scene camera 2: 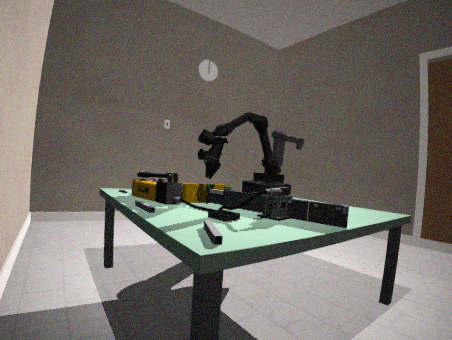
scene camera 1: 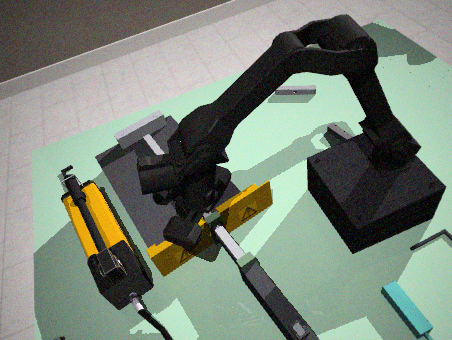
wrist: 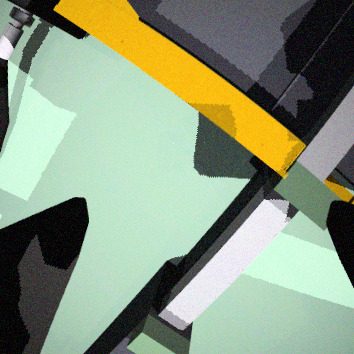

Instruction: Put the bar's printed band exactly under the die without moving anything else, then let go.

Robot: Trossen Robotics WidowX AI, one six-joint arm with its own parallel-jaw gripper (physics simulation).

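Frame: origin at the arm's base, x left, y back, z up, level; centimetres.
Seen in the pictures: gripper, between the fingertips: (scene camera 2: 207, 178) (scene camera 1: 199, 227) (wrist: 210, 211); arm's base, origin of its link: (scene camera 2: 271, 182) (scene camera 1: 389, 161).
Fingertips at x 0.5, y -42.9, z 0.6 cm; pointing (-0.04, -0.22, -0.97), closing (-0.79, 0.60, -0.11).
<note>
Pixels of each thing's top centre, then the offset from my fingertips to it. "spot": a spot on its surface instead. Level surfaces: height alone.
- pale bar, a spot on its surface: (wrist: 225, 265) (scene camera 1: 229, 242) spot: dx +2.3, dy +4.8, dz -5.6 cm
- long dark housing, a spot on its surface: (scene camera 1: 270, 295) spot: dx +16.5, dy +8.9, dz -5.1 cm
- dark plate, height of its surface: dz -7.6 cm
- grey crosspiece, a spot on its surface: (scene camera 1: 140, 129) spot: dx -41.6, dy -8.9, dz -4.4 cm
- black machine, a spot on its surface: (scene camera 1: 107, 240) spot: dx -7.7, dy -21.1, dz -4.2 cm
- teal block, centre of its top: (scene camera 1: 427, 330) dx +30.2, dy +32.9, dz -9.8 cm
- black hex key, centre of its top: (scene camera 1: 433, 243) dx +15.2, dy +45.2, dz -12.0 cm
A pale bar (scene camera 1: 230, 242) (wrist: 225, 265) lies between two green blocks, the near one (scene camera 1: 246, 260) (wrist: 162, 332) by a long dark housing (scene camera 1: 270, 295) and the far one (scene camera 1: 213, 218) (wrist: 305, 192) by the yellow guard (scene camera 1: 257, 197) (scene camera 2: 197, 192) (wrist: 165, 60). A pale strip (scene camera 1: 153, 144) (wrist: 330, 135) continues in line beyond the guard. I cannot make out the printed band or tell which part is the die. My gripper (scene camera 1: 201, 225) (scene camera 2: 210, 176) (wrist: 210, 211) is open and empty, above the bar and the guard. In the wrist view its fingers stand wide apart; the bar shows between and below them.
A dark plate (scene camera 1: 127, 182) (wrist: 210, 40) with a grey crosspiece (scene camera 1: 140, 129) lies behind the guard. A yellow and black machine (scene camera 1: 107, 240) (scene camera 2: 155, 190) with a cable stands beside it. Loose grey bars (scene camera 1: 295, 90) (scene camera 2: 212, 232), a teal block (scene camera 1: 406, 307) and a black hex key (scene camera 1: 431, 238) lie around.
</note>
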